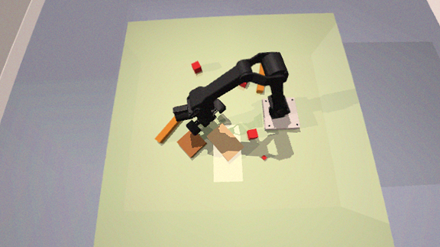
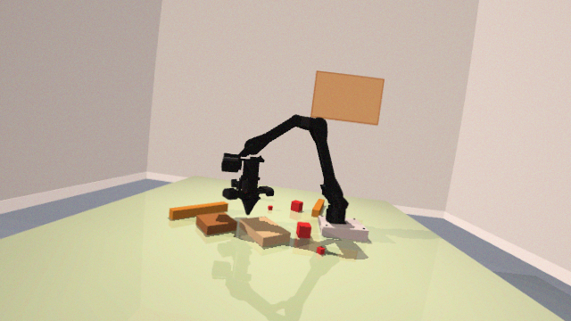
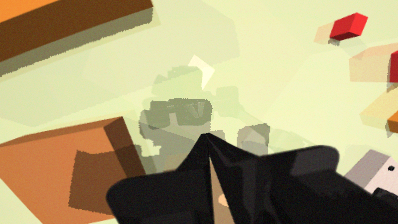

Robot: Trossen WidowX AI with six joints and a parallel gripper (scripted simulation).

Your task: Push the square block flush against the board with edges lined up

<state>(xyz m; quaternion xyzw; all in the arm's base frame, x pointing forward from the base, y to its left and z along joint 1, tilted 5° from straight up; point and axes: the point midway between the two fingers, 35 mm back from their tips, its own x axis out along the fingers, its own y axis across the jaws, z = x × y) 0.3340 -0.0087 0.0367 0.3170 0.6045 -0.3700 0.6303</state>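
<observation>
The flat peach board is 6 cm behind my gripper tip, 11 cm to the left of it and 1 cm below it. From my gripper tip the other things lie so: dark brown square block 10 cm ahead, 9 cm to the left, 1 cm below.
</observation>
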